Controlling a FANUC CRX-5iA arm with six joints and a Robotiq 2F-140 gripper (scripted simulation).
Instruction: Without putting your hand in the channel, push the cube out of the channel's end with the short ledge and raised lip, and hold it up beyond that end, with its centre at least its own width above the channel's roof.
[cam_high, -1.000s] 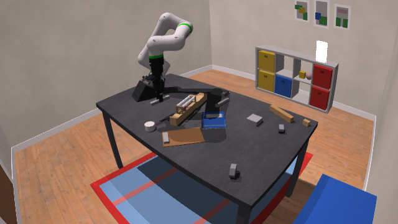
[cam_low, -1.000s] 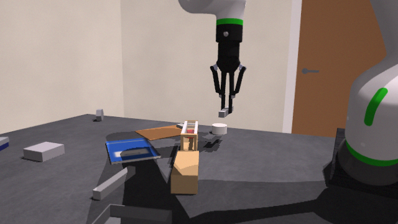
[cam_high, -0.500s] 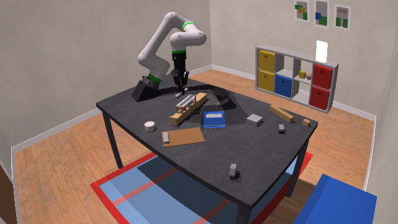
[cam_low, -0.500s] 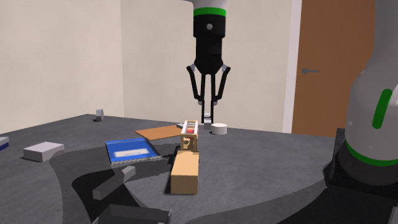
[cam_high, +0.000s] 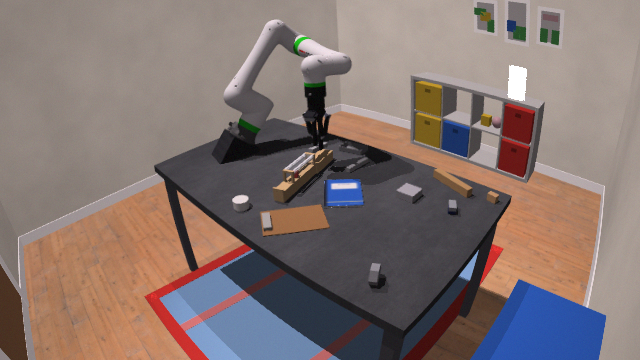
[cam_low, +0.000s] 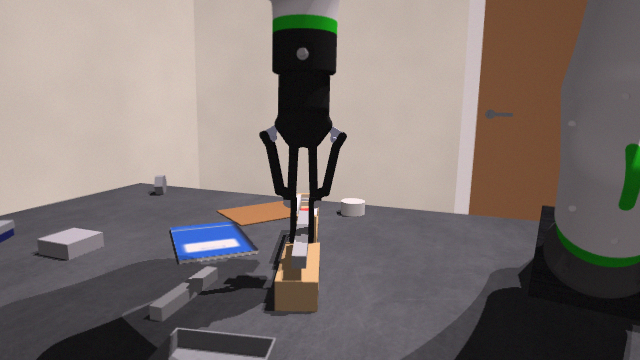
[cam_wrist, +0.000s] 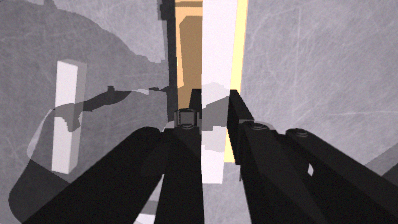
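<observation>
Right now my hand is 120 mm to the right of the pale grey stick, 120 mm short of it and 100 mm above it. Also, from my hand: wooden channel 150 mm to the right, 90 mm ahead, 60 mm below; red cube 190 mm to the right, 110 mm ahead, 50 mm below; tray 230 mm to the left, 100 mm below, 30 mm behind.
</observation>
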